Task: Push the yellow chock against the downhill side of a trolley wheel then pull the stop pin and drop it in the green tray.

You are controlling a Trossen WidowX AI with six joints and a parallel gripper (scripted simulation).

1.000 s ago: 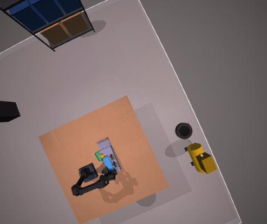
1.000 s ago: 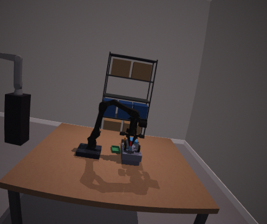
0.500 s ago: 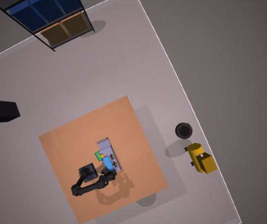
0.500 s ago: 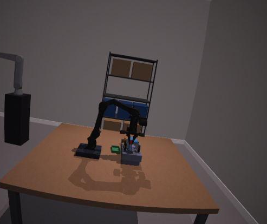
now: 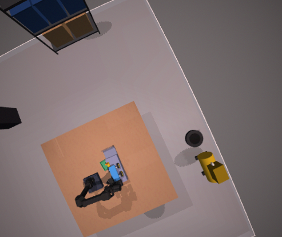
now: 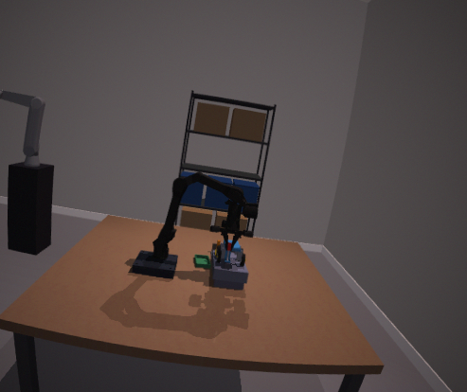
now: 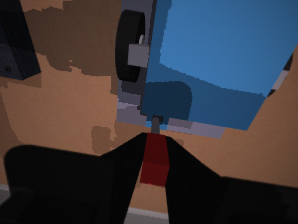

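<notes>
The green tray is 19 cm to the left of my gripper tip, 17 cm below it and 11 cm behind it. Also, from my gripper tip: blue trolley 10 cm to the left, 5 cm below, 2 cm ahead; then grey ramp 11 cm to the left, 11 cm below, 2 cm ahead; then red-headed stop pin right at my gripper tip.
</notes>
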